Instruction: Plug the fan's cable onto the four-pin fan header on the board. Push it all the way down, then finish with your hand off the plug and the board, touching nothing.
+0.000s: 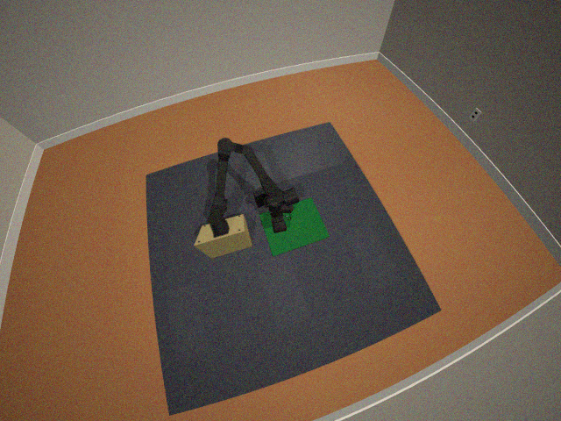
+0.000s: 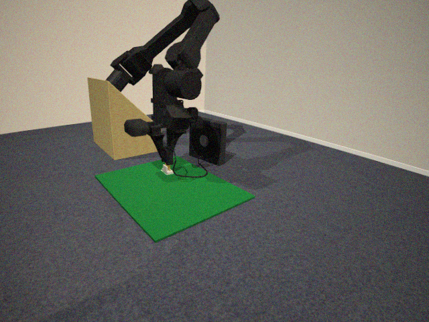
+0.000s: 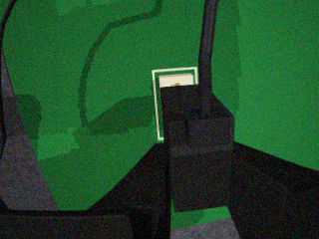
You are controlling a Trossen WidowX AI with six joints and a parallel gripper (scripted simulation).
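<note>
Right now my gripper tip is 40 mm above the white four-pin fan header and 10 mm short of it. From my gripper tip the other things lie so: dark fan plug (10 mm ahead, 10 mm above); green board (80 mm ahead, 50 mm below, 40 mm to the right); black fan (130 mm to the left, 20 mm above, 10 mm behind).
</note>
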